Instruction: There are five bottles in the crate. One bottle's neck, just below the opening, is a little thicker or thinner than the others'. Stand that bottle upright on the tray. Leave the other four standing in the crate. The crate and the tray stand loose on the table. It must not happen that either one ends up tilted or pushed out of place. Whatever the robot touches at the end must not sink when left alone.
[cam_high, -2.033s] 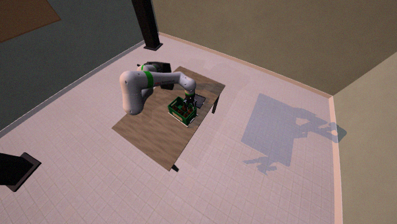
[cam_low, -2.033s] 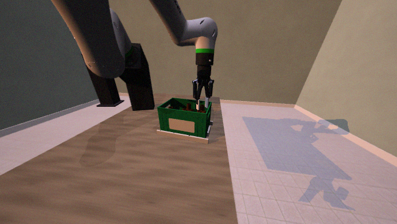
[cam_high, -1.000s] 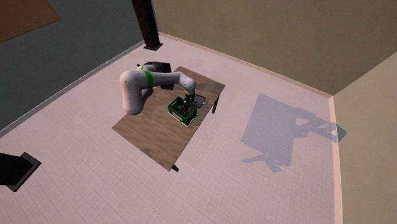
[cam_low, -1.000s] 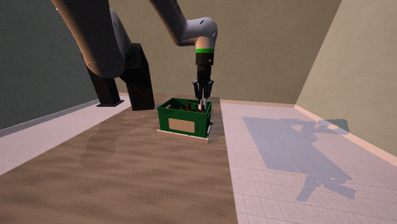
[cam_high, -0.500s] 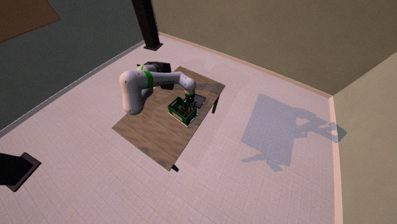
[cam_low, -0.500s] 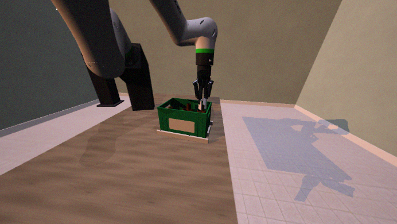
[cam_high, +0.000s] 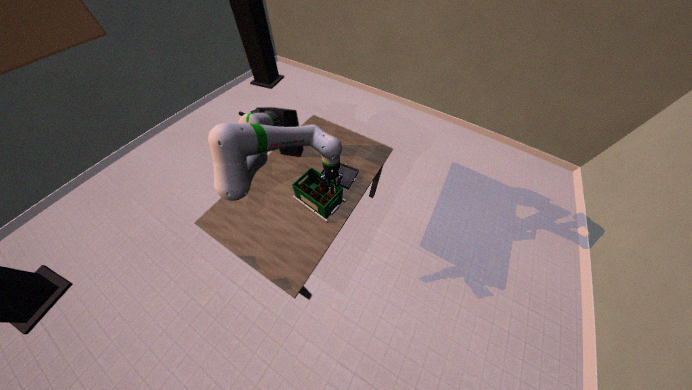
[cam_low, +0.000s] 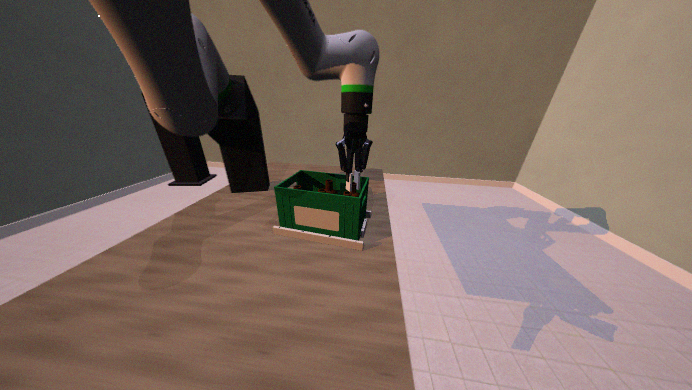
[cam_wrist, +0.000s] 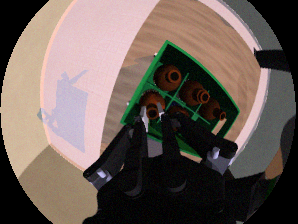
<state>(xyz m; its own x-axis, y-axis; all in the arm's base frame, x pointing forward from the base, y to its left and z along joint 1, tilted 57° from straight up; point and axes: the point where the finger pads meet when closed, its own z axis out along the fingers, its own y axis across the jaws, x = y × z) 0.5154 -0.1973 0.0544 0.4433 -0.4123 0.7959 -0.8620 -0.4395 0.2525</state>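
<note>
Now: the green crate 100 mm behind my hand, 90 mm below it and 20 mm to the right of it. From my hand the other things lie so: brown bottle: 110 mm behind, 90 mm below, 60 mm to the right; dark tray: 250 mm to the left, 160 mm below, 40 mm behind.
</note>
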